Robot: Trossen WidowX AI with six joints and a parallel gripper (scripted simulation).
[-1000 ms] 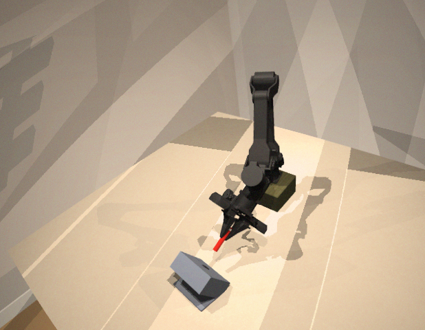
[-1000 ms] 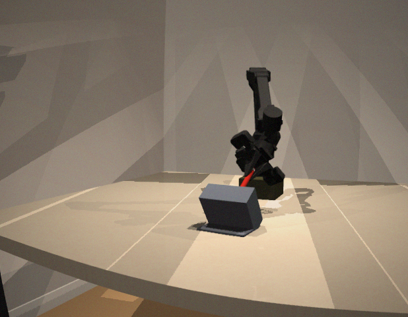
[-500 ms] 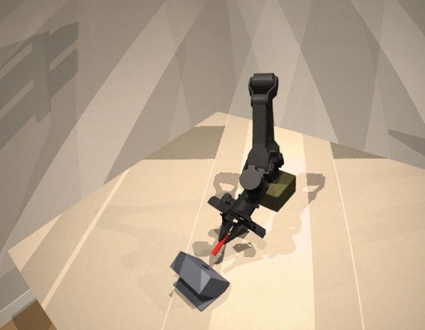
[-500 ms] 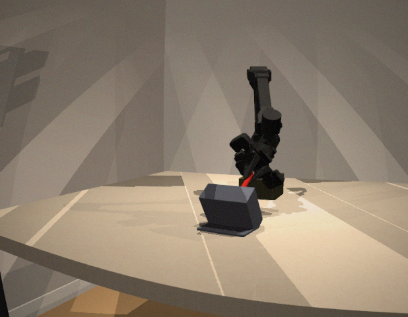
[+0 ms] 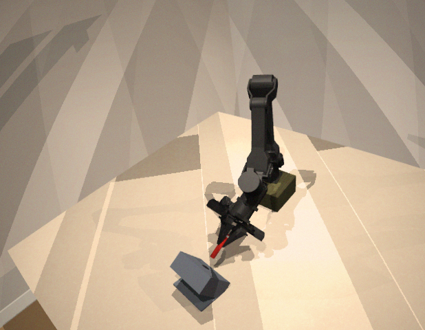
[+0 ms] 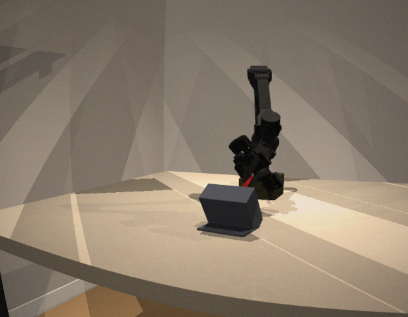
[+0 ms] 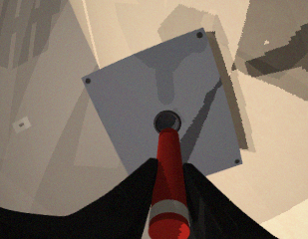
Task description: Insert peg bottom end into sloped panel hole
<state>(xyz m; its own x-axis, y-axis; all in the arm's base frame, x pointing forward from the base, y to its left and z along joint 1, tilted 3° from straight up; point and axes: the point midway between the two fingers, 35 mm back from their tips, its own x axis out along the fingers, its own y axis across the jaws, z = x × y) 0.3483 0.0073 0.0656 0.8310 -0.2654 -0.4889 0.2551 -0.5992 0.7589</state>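
My gripper tip is 80 mm short of the sloped panel, 50 mm above it and 20 mm to the left of it. From my gripper tip the other things lie so: red peg 10 mm behind, 10 mm above; then flat foot plate 100 mm below, 100 mm ahead, 30 mm to the right.
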